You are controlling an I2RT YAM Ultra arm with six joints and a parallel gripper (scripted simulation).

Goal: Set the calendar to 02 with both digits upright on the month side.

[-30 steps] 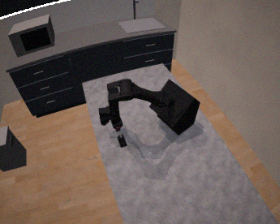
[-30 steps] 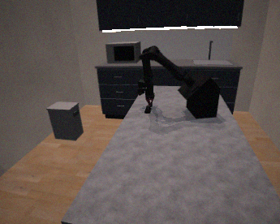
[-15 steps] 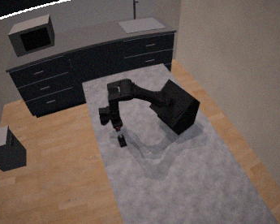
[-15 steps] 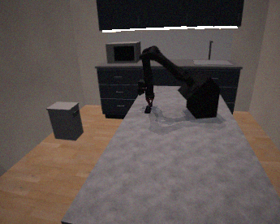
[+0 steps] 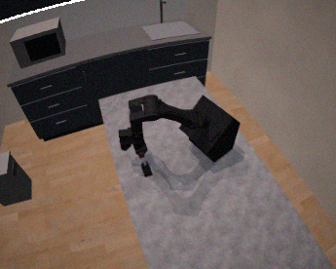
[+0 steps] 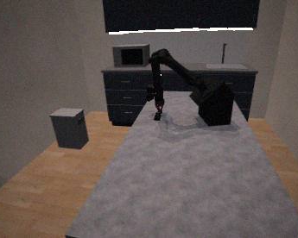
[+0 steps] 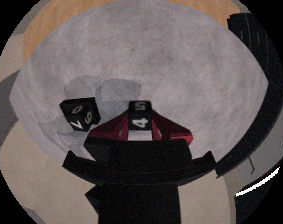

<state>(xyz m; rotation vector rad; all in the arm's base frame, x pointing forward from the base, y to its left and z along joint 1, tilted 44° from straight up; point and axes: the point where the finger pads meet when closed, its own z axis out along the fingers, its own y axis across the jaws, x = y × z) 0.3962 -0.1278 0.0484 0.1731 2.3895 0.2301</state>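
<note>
Right now the dark calendar cube is right at my hand. Round my hand: dark tray: 10 mm ahead, 110 mm to the left, 10 mm below.
</note>
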